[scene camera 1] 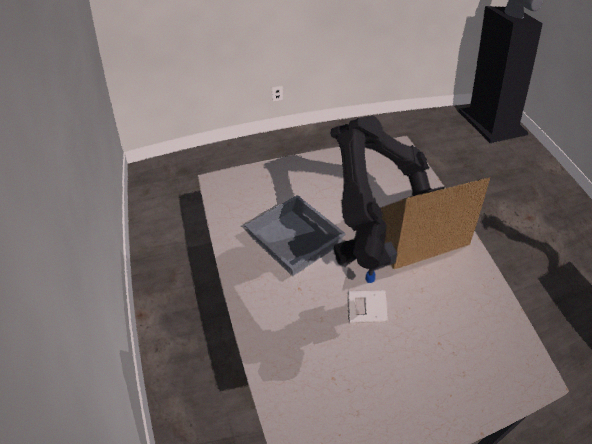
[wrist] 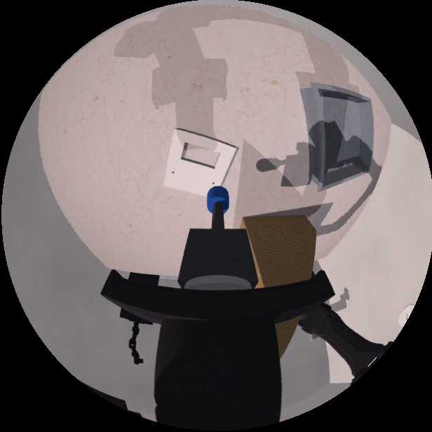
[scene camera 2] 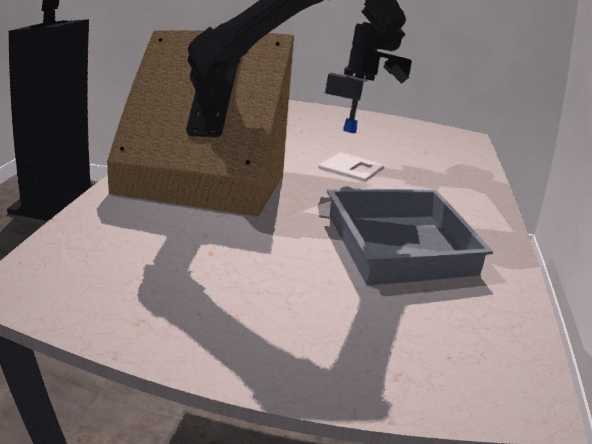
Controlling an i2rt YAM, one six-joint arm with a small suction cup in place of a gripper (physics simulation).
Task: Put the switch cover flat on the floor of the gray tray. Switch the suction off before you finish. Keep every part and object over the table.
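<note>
The white switch cover (scene camera 1: pixel 377 306) (scene camera 2: pixel 340 162) (wrist: pixel 192 175) lies flat on the table, with a rectangular opening near one side. My suction cup (scene camera 1: pixel 370 277) (scene camera 2: pixel 350 126) (wrist: pixel 218 199) is blue, with nothing on it. It hangs in the air above the table, apart from the cover. In the wrist view it appears just below the cover's edge that is farther from the opening. The gray tray (scene camera 1: pixel 312 257) (scene camera 2: pixel 425 267) (wrist: pixel 312 115) stands upright on the table. The part of its floor that shows holds no object, and shadows fall across it.
A brown wedge-shaped block (scene camera 1: pixel 440 225) (scene camera 2: pixel 200 187) (wrist: pixel 285 250) stands on the table (scene camera 1: pixel 415 350) (scene camera 2: pixel 125 300) and bears the arm's base. It is near the suction cup in scene camera 1. A black cabinet (scene camera 1: pixel 505 75) (scene camera 2: pixel 50 120) stands on the floor away from the table.
</note>
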